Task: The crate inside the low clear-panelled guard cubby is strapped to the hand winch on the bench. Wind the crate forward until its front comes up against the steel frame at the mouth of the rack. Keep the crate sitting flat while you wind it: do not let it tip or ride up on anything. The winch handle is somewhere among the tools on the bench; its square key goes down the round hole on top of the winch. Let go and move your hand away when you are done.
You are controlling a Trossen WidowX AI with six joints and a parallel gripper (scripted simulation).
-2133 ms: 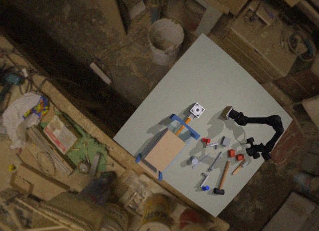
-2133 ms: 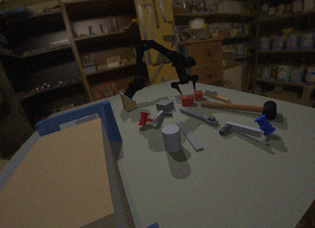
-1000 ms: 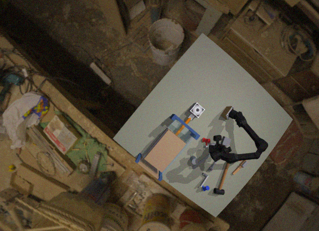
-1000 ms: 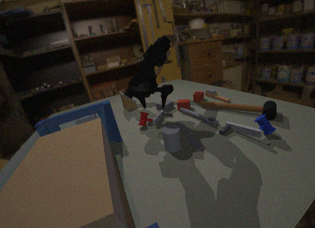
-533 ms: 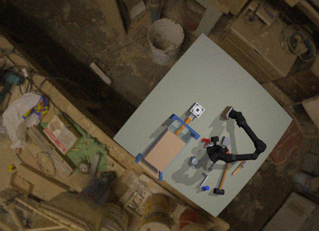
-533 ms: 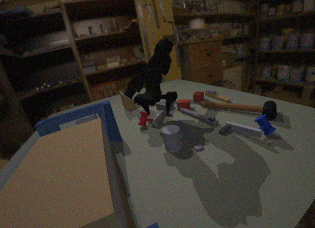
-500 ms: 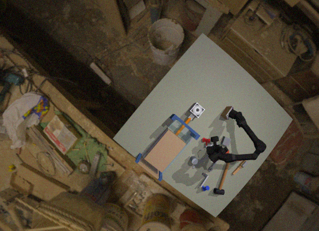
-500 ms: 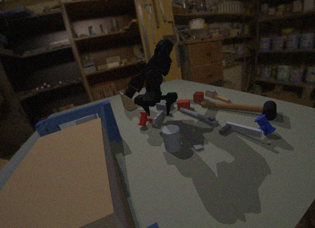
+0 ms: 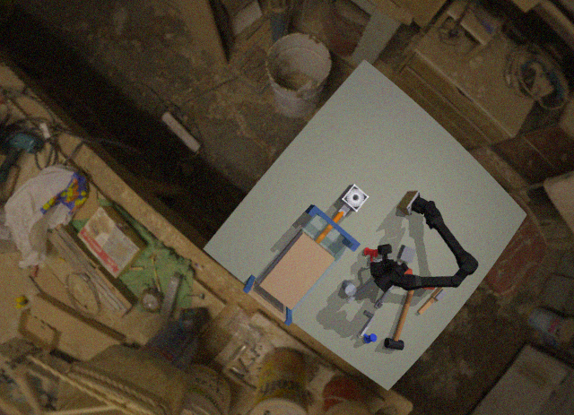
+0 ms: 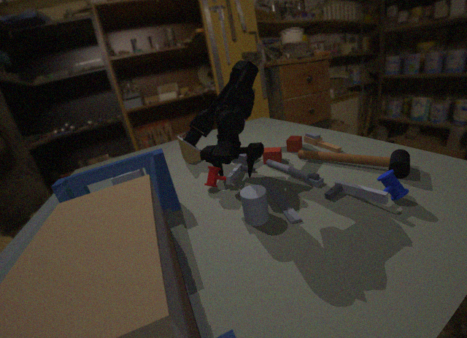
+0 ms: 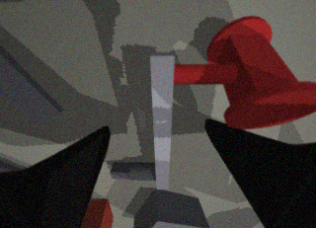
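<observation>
My gripper tip is 1 cm to the left of the red-knobbed handle and 1 cm below it. Also, from my gripper tip: blue steel frame (31 cm to the right, 10 cm above, 5 cm ahead); then grey block (12 cm behind, 8 cm to the left, 1 cm above); then red knob (6 cm to the right, 2 cm ahead, 2 cm above).
</observation>
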